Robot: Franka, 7 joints.
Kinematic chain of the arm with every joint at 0, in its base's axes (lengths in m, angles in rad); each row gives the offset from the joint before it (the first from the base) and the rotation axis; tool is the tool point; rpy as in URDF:
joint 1: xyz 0 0 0.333 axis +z
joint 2: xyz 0 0 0 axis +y
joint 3: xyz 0 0 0.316 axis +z
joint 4: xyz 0.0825 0 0 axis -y
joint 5: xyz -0.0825 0 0.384 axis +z
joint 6: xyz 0 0 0 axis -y
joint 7: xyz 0.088 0 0 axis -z
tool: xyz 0 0 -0.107 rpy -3.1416 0 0
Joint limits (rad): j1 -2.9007..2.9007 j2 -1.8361..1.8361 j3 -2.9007..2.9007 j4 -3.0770..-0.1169 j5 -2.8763..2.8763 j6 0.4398..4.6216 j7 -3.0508..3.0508
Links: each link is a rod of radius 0.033 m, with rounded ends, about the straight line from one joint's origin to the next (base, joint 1, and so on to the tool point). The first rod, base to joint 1, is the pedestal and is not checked.
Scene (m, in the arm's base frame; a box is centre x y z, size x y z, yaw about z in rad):
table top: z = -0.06
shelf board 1: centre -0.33 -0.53 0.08 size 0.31 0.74 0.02 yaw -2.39
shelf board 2: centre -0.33 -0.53 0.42 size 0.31 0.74 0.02 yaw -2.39
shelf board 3: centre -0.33 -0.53 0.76 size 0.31 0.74 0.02 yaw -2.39
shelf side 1: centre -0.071 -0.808 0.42 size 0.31 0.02 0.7 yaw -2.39
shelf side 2: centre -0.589 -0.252 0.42 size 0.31 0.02 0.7 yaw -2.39
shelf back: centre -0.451 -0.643 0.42 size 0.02 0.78 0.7 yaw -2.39
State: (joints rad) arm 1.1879 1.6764 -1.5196 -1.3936 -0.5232 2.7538 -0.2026
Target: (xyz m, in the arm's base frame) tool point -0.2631 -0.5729 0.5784
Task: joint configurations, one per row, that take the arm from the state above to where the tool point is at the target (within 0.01 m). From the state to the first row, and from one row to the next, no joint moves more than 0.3 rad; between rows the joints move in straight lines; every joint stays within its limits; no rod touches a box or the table.
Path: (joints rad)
1: 0.9455 1.6620 -1.6382 -1.6094 -0.5193 2.6557 -0.2026
2: 0.7031 1.6476 -1.7567 -1.8252 -0.5154 2.5575 -0.2026
3: 0.4608 1.6332 -1.8753 -2.0411 -0.5116 2.4594 -0.2026
4: 0.2184 1.6188 -1.9938 -2.2569 -0.5077 2.3612 -0.2026
5: -0.0240 1.6044 -2.1124 -2.4727 -0.5038 2.2631 -0.2026
6: -0.2658 1.4368 -2.0093 -2.2556 -0.5069 2.3851 -0.2026
7: -0.5077 1.2691 -1.9063 -2.0385 -0.5100 2.5072 -0.2026
8: -0.7495 1.1015 -1.8032 -1.8214 -0.5131 2.6292 -0.2026

